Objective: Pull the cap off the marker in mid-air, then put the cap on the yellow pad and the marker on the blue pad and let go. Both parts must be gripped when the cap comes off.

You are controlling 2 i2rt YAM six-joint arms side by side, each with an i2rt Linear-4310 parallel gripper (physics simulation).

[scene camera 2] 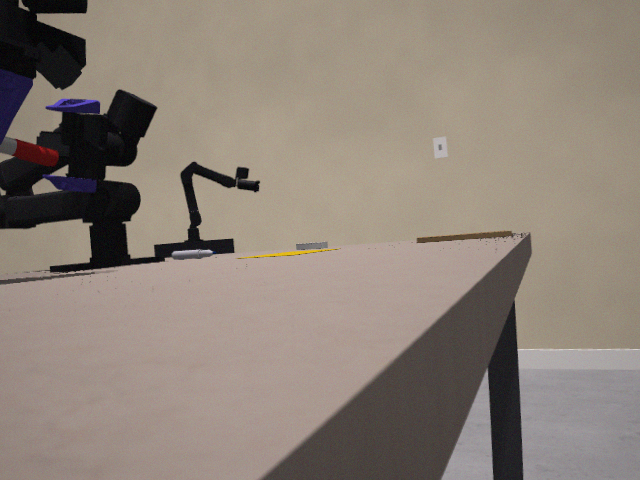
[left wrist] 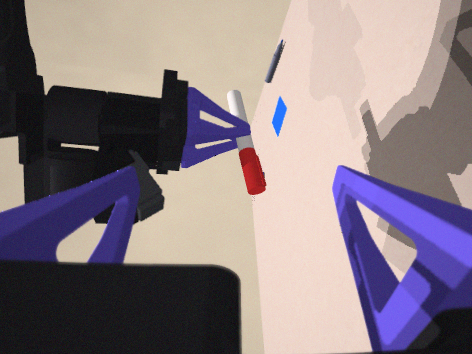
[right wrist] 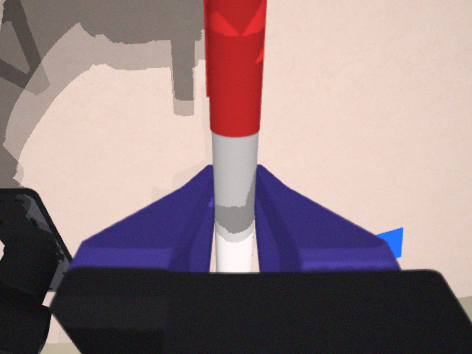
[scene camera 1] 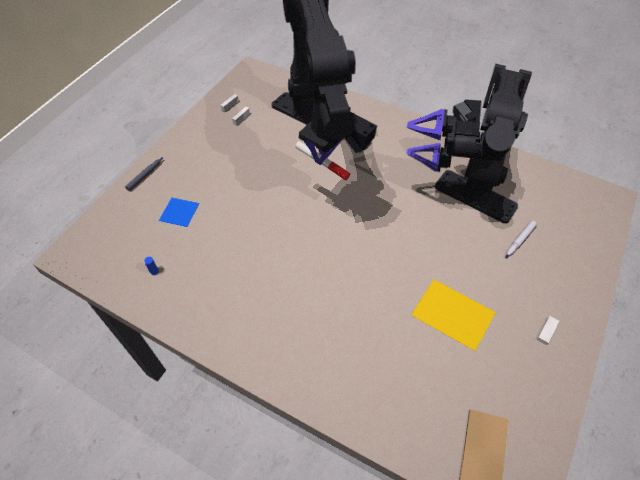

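Pixels of known places: left gripper, between the fingertips: (scene camera 2: 47,142) (left wrist: 236,177) (scene camera 1: 407,138); right gripper, between the fingertips: (left wrist: 247,135) (right wrist: 234,176) (scene camera 1: 320,161); left arm's base, origin of its link: (scene camera 2: 111,266) (scene camera 1: 475,197); right arm's base, origin of its link: (right wrist: 39,245) (scene camera 1: 305,113).
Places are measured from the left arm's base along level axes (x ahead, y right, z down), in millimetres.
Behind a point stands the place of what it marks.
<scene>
The white marker (scene camera 1: 303,148) @(x 242, y 344, z -164 mm) (left wrist: 235,104) @(x 228, y 340, z -160 mm) (right wrist: 235,175) @(x 235, y 289, z -157 mm) is held in the air with its red cap (scene camera 1: 339,171) @(x 241, y 247, z -149 mm) (scene camera 2: 36,152) @(x 244, y 254, z -141 mm) (left wrist: 253,171) @(x 226, y 245, z -143 mm) (right wrist: 235,75) @(x 234, y 253, z -152 mm) on its end. My right gripper (scene camera 1: 320,161) @(x 236, y 301, z -144 mm) (left wrist: 247,135) @(x 236, y 301, z -144 mm) (right wrist: 234,176) @(x 236, y 301, z -144 mm) is shut on the white barrel; the cap sticks out beyond the fingers. My left gripper (scene camera 1: 408,138) @(x 104, y 162, z -187 mm) (left wrist: 236,177) @(x 104, y 162, z -187 mm) is open and empty, apart from the cap, its fingers toward it. In the left wrist view the cap shows between and beyond the fingertips. The blue pad (scene camera 1: 179,212) @(x 463, y 566, z -1 mm) (left wrist: 279,116) @(x 459, y 563, z -1 mm) lies at the left, the yellow pad (scene camera 1: 453,315) @(x 324, y -108, z 0 mm) (scene camera 2: 289,253) @(x 323, y -98, z -1 mm) at the right.
A dark pen (scene camera 1: 144,174) @(x 433, y 722, z -13 mm) (left wrist: 274,61) @(x 419, y 722, z -11 mm) and a blue cap (scene camera 1: 151,266) @(x 622, y 483, z -33 mm) lie near the blue pad. A white marker with a blue tip (scene camera 1: 521,239) @(x 68, y -147, z -16 mm), a white block (scene camera 1: 548,329) @(x 245, y -286, z -12 mm) and a tan board (scene camera 1: 484,446) @(x 532, y -281, z -8 mm) lie around the yellow pad. Two small white blocks (scene camera 1: 229,102) @(x 101, y 725, z -20 mm) (scene camera 1: 240,115) @(x 125, y 661, z -20 mm) lie at the back left.
</scene>
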